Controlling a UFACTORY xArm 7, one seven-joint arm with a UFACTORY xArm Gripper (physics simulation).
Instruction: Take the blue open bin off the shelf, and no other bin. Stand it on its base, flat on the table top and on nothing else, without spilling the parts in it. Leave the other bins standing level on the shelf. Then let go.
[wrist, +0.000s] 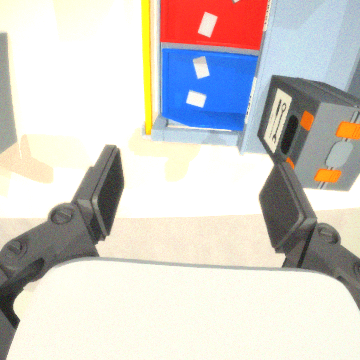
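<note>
A blue open bin (227, 87) is visible to me, and so is my own gripper (195, 171).
</note>
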